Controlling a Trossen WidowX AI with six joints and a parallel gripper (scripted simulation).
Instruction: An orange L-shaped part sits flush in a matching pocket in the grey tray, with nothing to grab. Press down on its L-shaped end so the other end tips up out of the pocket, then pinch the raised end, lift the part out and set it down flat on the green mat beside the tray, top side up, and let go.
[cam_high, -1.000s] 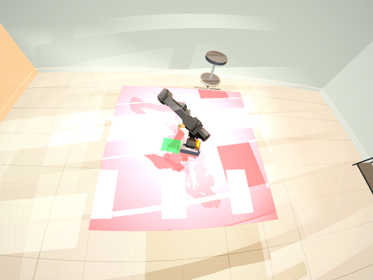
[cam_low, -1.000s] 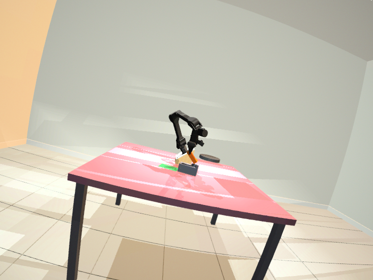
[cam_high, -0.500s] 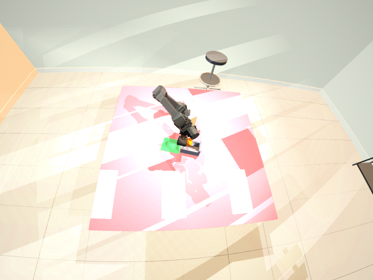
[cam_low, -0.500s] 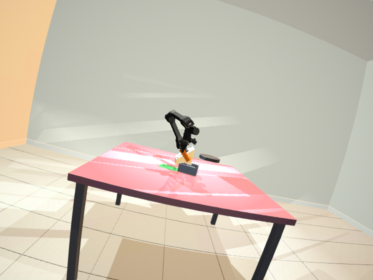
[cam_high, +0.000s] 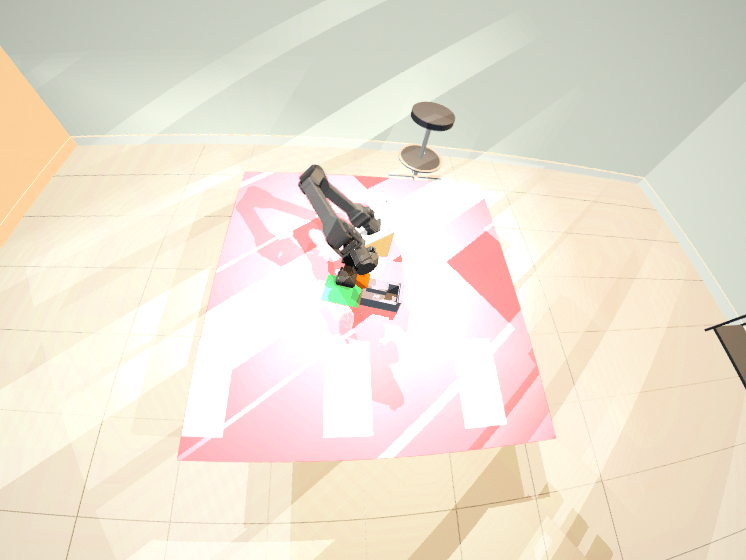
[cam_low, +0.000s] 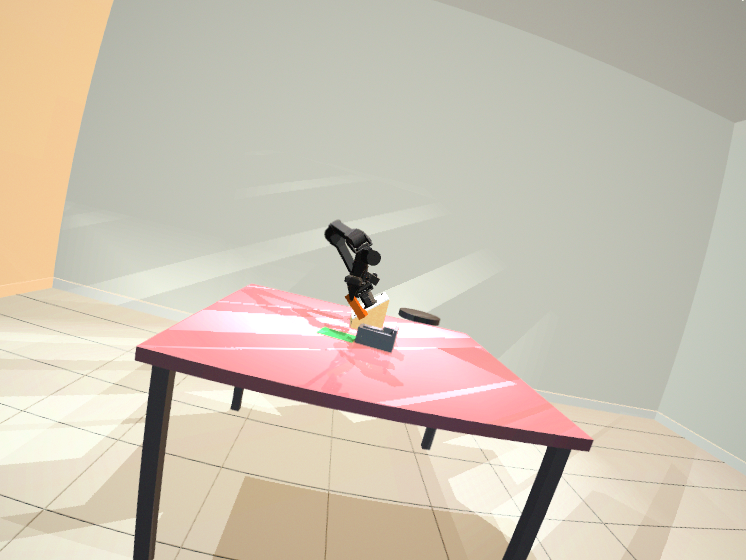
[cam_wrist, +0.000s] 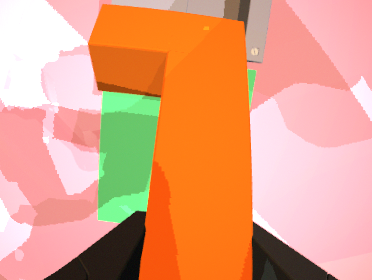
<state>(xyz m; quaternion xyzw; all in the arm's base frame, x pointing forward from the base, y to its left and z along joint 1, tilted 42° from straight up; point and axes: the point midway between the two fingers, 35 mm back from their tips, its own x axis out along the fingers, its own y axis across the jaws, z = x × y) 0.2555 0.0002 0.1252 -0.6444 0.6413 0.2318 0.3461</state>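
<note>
My gripper tip is 17 cm above the green mat, 2 cm to the left of it and 1 cm past it. Round my gripper tip: orange L-shaped part (3 cm to the left, 3 cm below, 1 cm behind).
</note>
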